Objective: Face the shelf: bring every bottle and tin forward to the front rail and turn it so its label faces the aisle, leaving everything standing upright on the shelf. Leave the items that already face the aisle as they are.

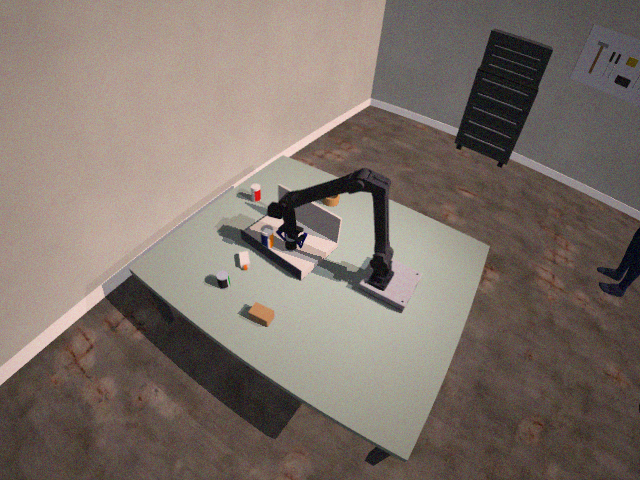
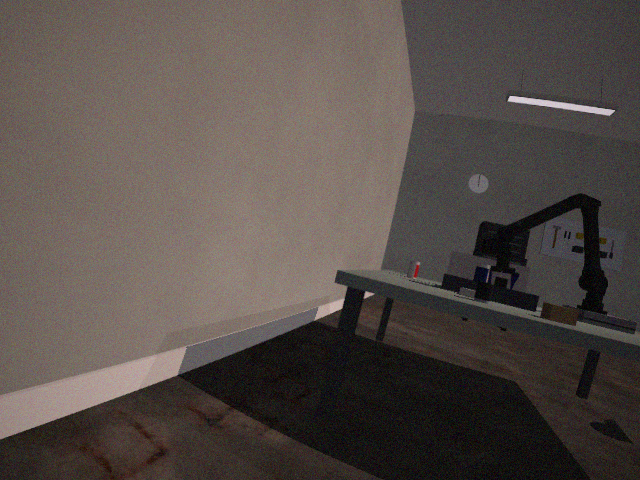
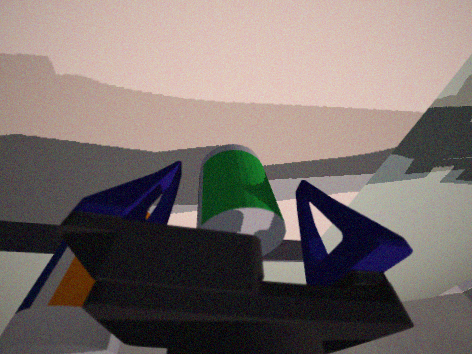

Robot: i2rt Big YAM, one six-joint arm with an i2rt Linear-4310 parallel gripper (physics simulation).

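Where they show: gripper, fingertip midpoint: [image 1: 293,244] [image 3: 241,177]; arm's base, link origin: [image 1: 380,278] [image 2: 591,311].
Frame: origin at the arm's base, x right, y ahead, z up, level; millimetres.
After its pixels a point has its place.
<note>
The shelf [image 1: 310,266] {z -19, x -112, y 311 mm} has a low dark front rail [image 1: 269,254] {z -20, x -164, y 511 mm} [image 3: 30,237] {z 1, x -147, y 634 mm}. A dark tin [image 1: 291,245] {z 29, x -91, y 434 mm} with a green label [image 3: 231,182] {z 33, x -43, y 460 mm} stands upright on it; the green faces away from the rail. A grey-topped bottle [image 1: 265,238] {z 61, x -152, y 541 mm} [image 2: 481,274] {z 46, x -155, y 559 mm} stands upright to its left along the rail; it looks blue from the front, with orange [image 3: 75,286] {z 67, x -97, y 546 mm} on the side toward the tin. My gripper [image 1: 292,239] {z 5, x -60, y 446 mm} [image 2: 502,279] {z 5, x -60, y 446 mm} [image 3: 241,177] {z 5, x -60, y 446 mm} is open and low over the shelf, fingers on either side of the tin, not shut on it. The tin's gap to the rail is hard to judge.
On the table [image 1: 361,356] {z -53, x -368, y -103 mm} outside the shelf are a red-and-white bottle [image 1: 256,193] {z 12, x 136, y 842 mm} [image 2: 414,270] {z -7, x 129, y 854 mm}, a white-and-orange item [image 1: 244,259] {z -26, x -257, y 591 mm}, a black-and-green tin [image 1: 222,279] {z 15, x -430, y 567 mm}, a tan block [image 1: 261,314] {z -4, x -459, y 325 mm} [image 2: 559,313] {z -26, x -480, y 349 mm} and an orange bowl [image 1: 331,200] {z -8, x 361, y 479 mm}. The back panel [image 1: 323,223] {z 58, x 102, y 379 mm} rises behind the gripper.
</note>
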